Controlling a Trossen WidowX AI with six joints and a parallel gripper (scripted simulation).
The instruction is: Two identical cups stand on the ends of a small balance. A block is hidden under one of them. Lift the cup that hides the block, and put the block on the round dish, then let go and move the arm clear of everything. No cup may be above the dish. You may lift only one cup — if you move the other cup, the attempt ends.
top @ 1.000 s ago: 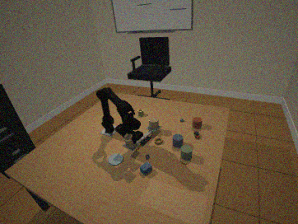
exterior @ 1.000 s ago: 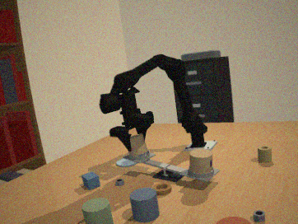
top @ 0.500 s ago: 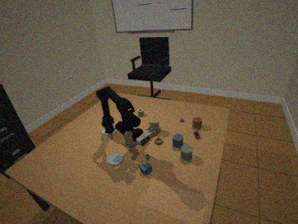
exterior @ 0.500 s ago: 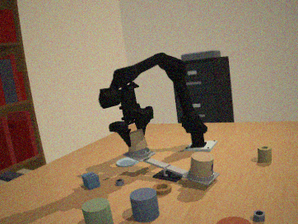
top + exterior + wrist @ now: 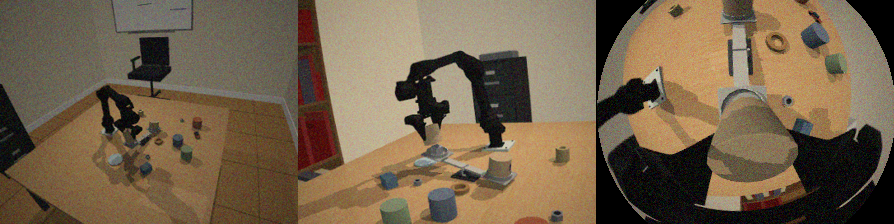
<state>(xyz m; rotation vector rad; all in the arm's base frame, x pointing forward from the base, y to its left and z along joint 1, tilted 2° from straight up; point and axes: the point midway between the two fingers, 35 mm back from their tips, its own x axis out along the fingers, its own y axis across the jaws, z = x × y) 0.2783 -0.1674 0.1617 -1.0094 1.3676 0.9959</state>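
Now: the grey-lilac block 10 mm to the left of my gripper tip and 50 mm below it. Round my gripper tip: balance 40 mm ahead, 130 mm to the left, 110 mm below; tan cup 20 mm to the right, 10 mm above; balance beam 40 mm ahead, 130 mm to the left, 100 mm below.
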